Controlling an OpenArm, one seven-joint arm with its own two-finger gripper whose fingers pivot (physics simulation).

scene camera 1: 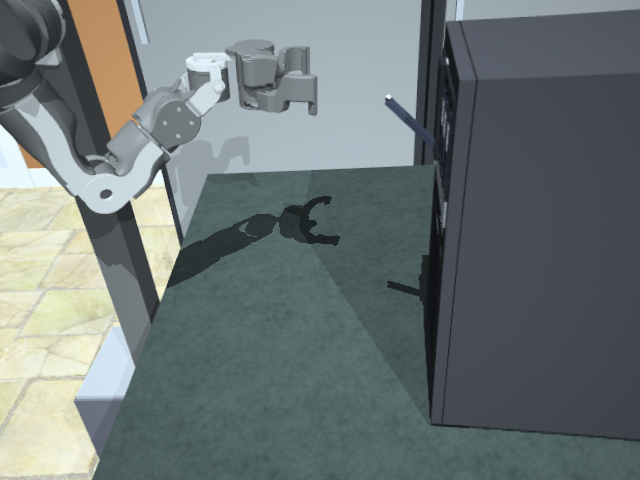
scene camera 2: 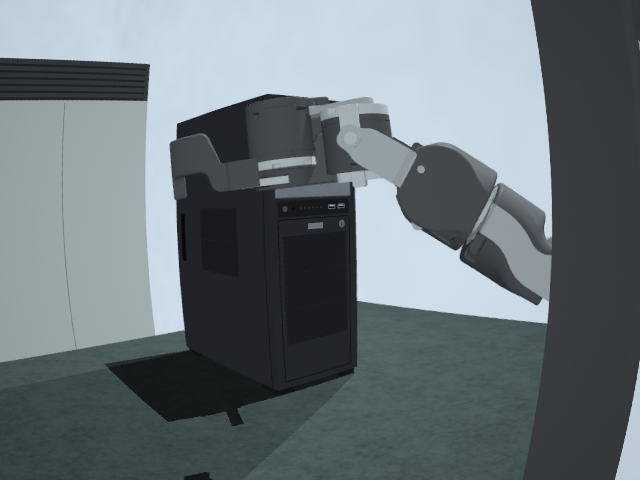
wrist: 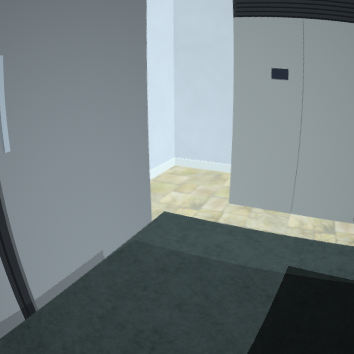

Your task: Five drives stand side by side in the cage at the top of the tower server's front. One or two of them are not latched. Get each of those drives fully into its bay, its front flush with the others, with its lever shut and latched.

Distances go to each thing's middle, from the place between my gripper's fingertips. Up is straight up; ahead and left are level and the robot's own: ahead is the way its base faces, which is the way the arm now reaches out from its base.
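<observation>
The tower server (scene camera 1: 524, 327) is what I measure my hand from. My hand is 27 cm to the left of the server and 32 cm short of it, and it is 11 cm above it.
</observation>
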